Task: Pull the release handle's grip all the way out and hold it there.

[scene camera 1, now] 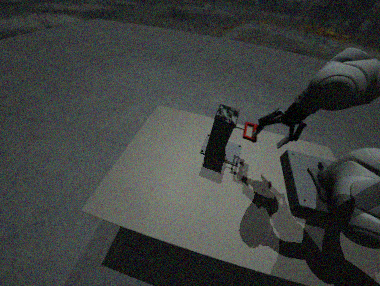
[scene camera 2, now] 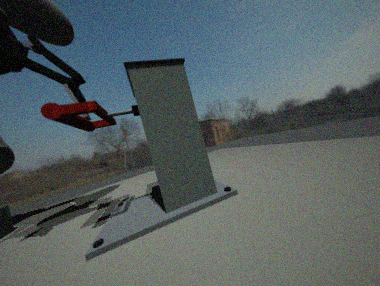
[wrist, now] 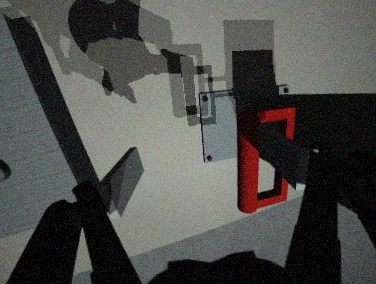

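The release handle's red grip (scene camera 1: 245,131) (scene camera 2: 50,111) (wrist: 247,175) is a rectangular frame with a thick round bar. A short length of thin rod (scene camera 2: 122,113) shows between it and the upright post (scene camera 1: 220,142) (scene camera 2: 172,140) (wrist: 340,120). My gripper (scene camera 1: 269,140) (wrist: 197,148) is open with nothing held. In the wrist view one finger is well left of the grip; the other crosses over the grip's upper part and its opening. Whether that finger touches the red frame I cannot tell. In scene camera 2 a finger shows behind the grip.
The post stands on a bolted base plate (scene camera 2: 130,220) (wrist: 217,135) on the pale table (scene camera 1: 150,175) (scene camera 2: 300,200). A low grey box (scene camera 1: 310,185) (wrist: 30,130) with a dark side stands on the arm's side. Shadows of the arm and handle fall between them.
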